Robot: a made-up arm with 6 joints. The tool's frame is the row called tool. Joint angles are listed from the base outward.
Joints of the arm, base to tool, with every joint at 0 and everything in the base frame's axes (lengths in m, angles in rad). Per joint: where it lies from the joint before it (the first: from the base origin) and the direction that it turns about. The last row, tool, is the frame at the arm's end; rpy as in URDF.
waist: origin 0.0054 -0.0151 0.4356 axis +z
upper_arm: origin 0.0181 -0.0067 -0.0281 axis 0.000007 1 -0.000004
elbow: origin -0.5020 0.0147 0.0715 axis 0.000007 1 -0.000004
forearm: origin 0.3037 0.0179 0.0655 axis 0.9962 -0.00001 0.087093
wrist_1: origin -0.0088 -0.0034 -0.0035 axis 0.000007 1 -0.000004
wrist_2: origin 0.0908 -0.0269 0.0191 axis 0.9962 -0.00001 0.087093
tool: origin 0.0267 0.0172 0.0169 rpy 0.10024 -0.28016 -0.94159
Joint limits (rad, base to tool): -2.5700..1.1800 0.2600..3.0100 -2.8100..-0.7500 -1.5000..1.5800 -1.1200..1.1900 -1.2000..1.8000
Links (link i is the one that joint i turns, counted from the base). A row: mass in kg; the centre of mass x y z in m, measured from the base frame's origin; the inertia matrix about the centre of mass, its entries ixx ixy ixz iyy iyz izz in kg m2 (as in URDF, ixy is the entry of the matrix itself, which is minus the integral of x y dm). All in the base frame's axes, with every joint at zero. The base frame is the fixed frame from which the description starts. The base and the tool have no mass.
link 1: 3.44; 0.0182 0.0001 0.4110; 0.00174 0 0 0.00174 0 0.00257
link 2: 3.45; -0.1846 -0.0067 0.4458; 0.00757 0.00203 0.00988 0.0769 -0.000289 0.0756
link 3: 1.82; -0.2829 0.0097 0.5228; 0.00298 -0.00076 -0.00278 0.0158 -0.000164 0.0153
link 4: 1.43; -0.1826 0.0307 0.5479; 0.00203 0 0.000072 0.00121 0 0.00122
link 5: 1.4; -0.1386 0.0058 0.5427; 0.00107 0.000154 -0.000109 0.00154 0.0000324 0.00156
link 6: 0.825; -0.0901 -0.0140 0.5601; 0.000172 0 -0.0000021 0.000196 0 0.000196
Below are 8 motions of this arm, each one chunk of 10 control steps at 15 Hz.
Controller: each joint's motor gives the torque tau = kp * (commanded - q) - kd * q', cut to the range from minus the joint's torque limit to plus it. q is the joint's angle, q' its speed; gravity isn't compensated. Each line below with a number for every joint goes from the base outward.
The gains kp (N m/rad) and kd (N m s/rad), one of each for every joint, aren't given. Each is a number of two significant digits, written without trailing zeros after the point. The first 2 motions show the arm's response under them.
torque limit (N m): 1.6 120 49 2.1 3.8 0.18
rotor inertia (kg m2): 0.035 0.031 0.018 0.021 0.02 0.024
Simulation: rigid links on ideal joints. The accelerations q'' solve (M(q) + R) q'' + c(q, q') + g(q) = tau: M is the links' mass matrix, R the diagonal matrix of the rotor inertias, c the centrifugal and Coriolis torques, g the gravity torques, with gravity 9.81 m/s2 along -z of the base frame. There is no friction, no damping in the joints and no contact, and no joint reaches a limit. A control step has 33 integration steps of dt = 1/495 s. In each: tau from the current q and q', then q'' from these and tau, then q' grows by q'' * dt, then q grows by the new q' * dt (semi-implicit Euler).
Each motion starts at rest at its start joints. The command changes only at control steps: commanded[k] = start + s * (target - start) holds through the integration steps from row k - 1 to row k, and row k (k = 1, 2, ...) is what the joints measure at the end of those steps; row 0 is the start. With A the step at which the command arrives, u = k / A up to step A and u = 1 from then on. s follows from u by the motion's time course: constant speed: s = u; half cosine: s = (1 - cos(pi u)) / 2; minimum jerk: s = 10 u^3 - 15 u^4 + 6 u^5; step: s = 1 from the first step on.
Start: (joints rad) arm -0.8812 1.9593 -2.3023 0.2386 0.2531 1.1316
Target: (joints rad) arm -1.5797 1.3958 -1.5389 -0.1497 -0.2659 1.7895
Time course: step
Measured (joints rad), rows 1 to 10:
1: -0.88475 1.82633 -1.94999 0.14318 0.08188 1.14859
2: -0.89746 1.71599 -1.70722 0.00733 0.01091 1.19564
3: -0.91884 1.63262 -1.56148 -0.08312 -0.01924 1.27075
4: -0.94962 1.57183 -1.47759 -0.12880 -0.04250 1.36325
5: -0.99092 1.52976 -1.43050 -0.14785 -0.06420 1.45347
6: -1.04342 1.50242 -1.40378 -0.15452 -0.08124 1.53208
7: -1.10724 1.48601 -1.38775 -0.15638 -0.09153 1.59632
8: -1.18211 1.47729 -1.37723 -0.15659 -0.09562 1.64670
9: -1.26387 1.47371 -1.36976 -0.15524 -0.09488 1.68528
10: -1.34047 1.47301 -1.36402 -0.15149 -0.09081 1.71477
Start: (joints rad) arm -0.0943 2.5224 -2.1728 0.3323 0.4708 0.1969
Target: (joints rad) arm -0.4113 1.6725 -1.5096 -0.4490 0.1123 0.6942
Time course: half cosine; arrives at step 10
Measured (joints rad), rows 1 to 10:
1: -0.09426 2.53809 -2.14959 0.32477 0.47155 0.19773
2: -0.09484 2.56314 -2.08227 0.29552 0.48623 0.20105
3: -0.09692 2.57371 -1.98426 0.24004 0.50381 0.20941
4: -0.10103 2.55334 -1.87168 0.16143 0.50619 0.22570
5: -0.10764 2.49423 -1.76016 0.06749 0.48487 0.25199
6: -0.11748 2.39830 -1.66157 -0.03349 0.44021 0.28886
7: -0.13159 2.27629 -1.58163 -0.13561 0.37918 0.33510
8: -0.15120 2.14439 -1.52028 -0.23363 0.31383 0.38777
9: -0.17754 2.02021 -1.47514 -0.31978 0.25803 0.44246
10: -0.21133 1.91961 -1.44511 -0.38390 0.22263 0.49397
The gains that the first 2 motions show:
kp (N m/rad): 27 240 85 4.5 7.6 1
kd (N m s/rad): 7.8 35 12 0.55 0.78 0.3
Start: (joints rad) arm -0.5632 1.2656 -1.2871 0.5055 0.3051 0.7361
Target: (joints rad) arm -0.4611 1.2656 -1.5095 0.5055 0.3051 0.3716
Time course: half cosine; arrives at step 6
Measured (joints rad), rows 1 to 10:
1: -0.56235 1.26733 -1.25277 0.49813 0.32867 0.73406
2: -0.55878 1.28042 -1.21478 0.48192 0.39482 0.72410
3: -0.55133 1.29756 -1.20049 0.46588 0.45126 0.70109
4: -0.54048 1.31133 -1.21213 0.45332 0.47866 0.66373
5: -0.52745 1.31913 -1.24069 0.44648 0.48137 0.61522
6: -0.51414 1.32121 -1.27194 0.44588 0.47067 0.56269
7: -0.50222 1.31949 -1.29624 0.44898 0.45884 0.51361
8: -0.49229 1.31659 -1.31227 0.45237 0.45309 0.47191
9: -0.48430 1.31412 -1.32181 0.45451 0.45277 0.43833
10: -0.47806 1.31263 -1.32688 0.45521 0.45501 0.41221

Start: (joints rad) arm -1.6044 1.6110 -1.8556 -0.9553 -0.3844 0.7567
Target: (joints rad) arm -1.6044 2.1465 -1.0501 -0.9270 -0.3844 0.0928
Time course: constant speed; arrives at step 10
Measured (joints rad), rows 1 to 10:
1: -1.60284 1.62022 -1.81216 -0.95599 -0.39853 0.75235
2: -1.59870 1.65815 -1.73952 -0.96953 -0.39991 0.73745
3: -1.59493 1.71946 -1.65009 -0.98830 -0.38105 0.71033
4: -1.59305 1.79568 -1.55130 -1.00584 -0.34888 0.67167
5: -1.59331 1.87820 -1.44999 -1.01786 -0.31386 0.62342
6: -1.59536 1.95957 -1.35190 -1.02235 -0.28455 0.56802
7: -1.59860 2.03470 -1.26097 -1.01955 -0.26540 0.50793
8: -1.60237 2.10155 -1.17889 -1.01121 -0.25701 0.44523
9: -1.60611 2.16082 -1.10512 -0.99951 -0.25753 0.38144
10: -1.60939 2.21472 -1.03762 -0.98636 -0.26395 0.31748

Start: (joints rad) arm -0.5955 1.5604 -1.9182 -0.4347 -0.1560 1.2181
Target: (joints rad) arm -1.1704 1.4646 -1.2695 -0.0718 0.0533 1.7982
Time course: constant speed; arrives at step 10
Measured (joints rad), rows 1 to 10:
1: -0.59814 1.55751 -1.86921 -0.43088 -0.14565 1.22192
2: -0.60543 1.56570 -1.79463 -0.41787 -0.09872 1.23241
3: -0.61959 1.58030 -1.70913 -0.39197 -0.03609 1.25059
4: -0.64089 1.59567 -1.62028 -0.35527 0.02706 1.27638
5: -0.66938 1.60751 -1.53349 -0.31198 0.08211 1.30923
6: -0.70529 1.61333 -1.45210 -0.26645 0.12539 1.34842
7: -0.74905 1.61256 -1.37733 -0.22201 0.15680 1.39312
8: -0.80093 1.60615 -1.30870 -0.18038 0.17870 1.44244
9: -0.85987 1.59580 -1.24462 -0.14190 0.19458 1.49556
10: -0.92355 1.58328 -1.18312 -0.10592 0.20767 1.55167

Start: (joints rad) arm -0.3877 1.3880 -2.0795 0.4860 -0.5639 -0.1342
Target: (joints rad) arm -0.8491 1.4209 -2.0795 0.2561 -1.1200 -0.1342
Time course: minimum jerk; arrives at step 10
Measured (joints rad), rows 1 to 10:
1: -0.38690 1.38657 -2.05456 0.49251 -0.57441 -0.13395
2: -0.38977 1.39386 -2.02784 0.50531 -0.58241 -0.13419
3: -0.40037 1.40632 -2.00381 0.51136 -0.59826 -0.13545
4: -0.42108 1.42095 -1.98345 0.50444 -0.63754 -0.13766
5: -0.45299 1.43573 -1.96739 0.48423 -0.70544 -0.14029
6: -0.49615 1.44929 -1.95577 0.45433 -0.79585 -0.14269
7: -0.54835 1.46071 -1.94819 0.42083 -0.89548 -0.14430
8: -0.60412 1.46943 -1.94388 0.39069 -0.98854 -0.14479
9: -0.65726 1.47522 -1.94200 0.36898 -1.06133 -0.14415
10: -0.70301 1.47830 -1.94180 0.35722 -1.10780 -0.14265

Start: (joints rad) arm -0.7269 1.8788 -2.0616 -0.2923 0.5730 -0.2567
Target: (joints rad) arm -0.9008 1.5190 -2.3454 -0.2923 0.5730 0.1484
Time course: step
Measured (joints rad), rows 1 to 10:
1: -0.73048 1.84554 -2.05344 -0.27197 0.65053 -0.24299
2: -0.74196 1.78910 -2.07708 -0.24033 0.73425 -0.20496
3: -0.76255 1.72939 -2.11738 -0.22446 0.75505 -0.15059
4: -0.79037 1.67590 -2.15925 -0.22941 0.74339 -0.09440
5: -0.81985 1.63296 -2.19433 -0.24756 0.72844 -0.04412
6: -0.84559 1.60178 -2.21967 -0.26710 0.72078 -0.00272
7: -0.86461 1.58164 -2.23536 -0.27993 0.72036 0.02950
8: -0.87702 1.57071 -2.24293 -0.28377 0.72420 0.05349
9: -0.88460 1.56674 -2.24443 -0.28072 0.72988 0.07074
10: -0.88923 1.56744 -2.24191 -0.27439 0.73597 0.08274

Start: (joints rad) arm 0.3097 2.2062 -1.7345 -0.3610 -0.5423 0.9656
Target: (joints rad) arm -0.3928 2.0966 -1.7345 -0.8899 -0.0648 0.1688
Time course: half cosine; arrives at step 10
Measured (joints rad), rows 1 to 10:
1: 0.30949 2.22377 -1.71346 -0.36870 -0.53470 0.96407
2: 0.30797 2.26129 -1.67244 -0.39856 -0.47506 0.95514
3: 0.30411 2.30120 -1.62824 -0.44820 -0.37705 0.93265
4: 0.29777 2.33185 -1.59043 -0.51029 -0.27241 0.89292
5: 0.28882 2.34769 -1.56427 -0.57875 -0.18126 0.83523
6: 0.27712 2.34851 -1.55116 -0.64925 -0.11014 0.76159
7: 0.26255 2.33770 -1.54901 -0.71816 -0.05761 0.67627
8: 0.24506 2.32020 -1.55387 -0.78125 -0.02002 0.58509
9: 0.22456 2.30093 -1.56168 -0.83336 0.00489 0.49478
10: 0.20094 2.28385 -1.56949 -0.86933 0.01704 0.41230

